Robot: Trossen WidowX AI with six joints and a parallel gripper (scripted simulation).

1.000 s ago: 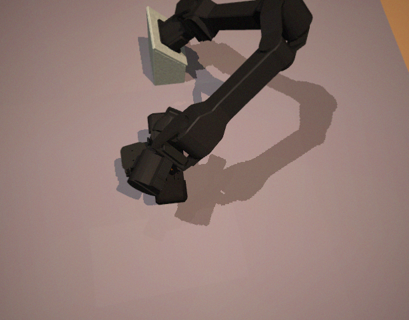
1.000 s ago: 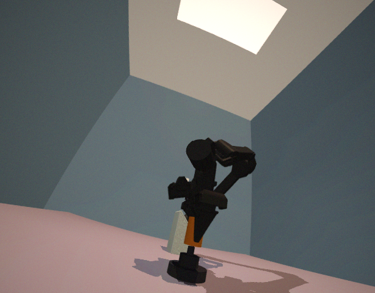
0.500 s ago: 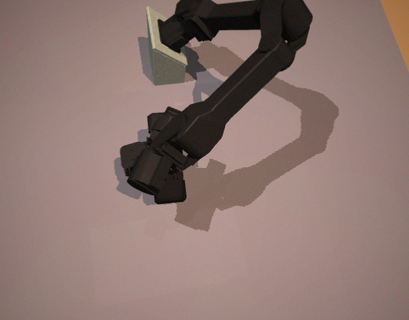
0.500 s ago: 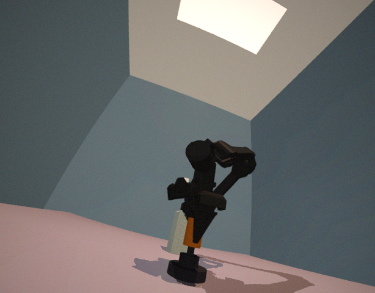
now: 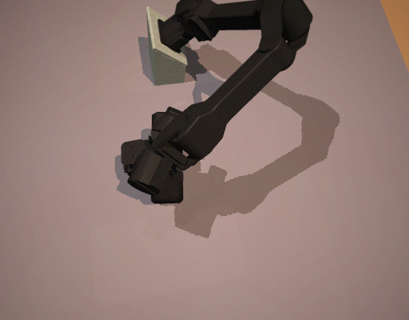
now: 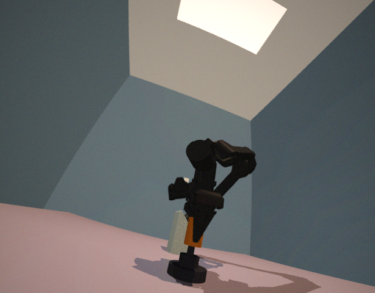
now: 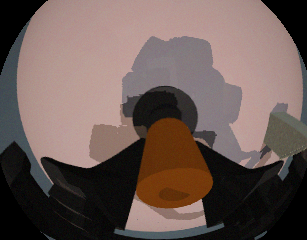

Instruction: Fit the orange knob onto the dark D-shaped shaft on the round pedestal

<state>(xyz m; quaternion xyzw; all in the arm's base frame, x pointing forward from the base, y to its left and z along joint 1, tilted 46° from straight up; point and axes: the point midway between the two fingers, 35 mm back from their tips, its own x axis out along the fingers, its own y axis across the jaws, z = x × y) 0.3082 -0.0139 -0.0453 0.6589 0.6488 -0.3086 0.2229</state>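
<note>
The orange knob lies 2 cm above my gripper tip. From my gripper tip the other things lie so: round pedestal (4 cm below).
</note>
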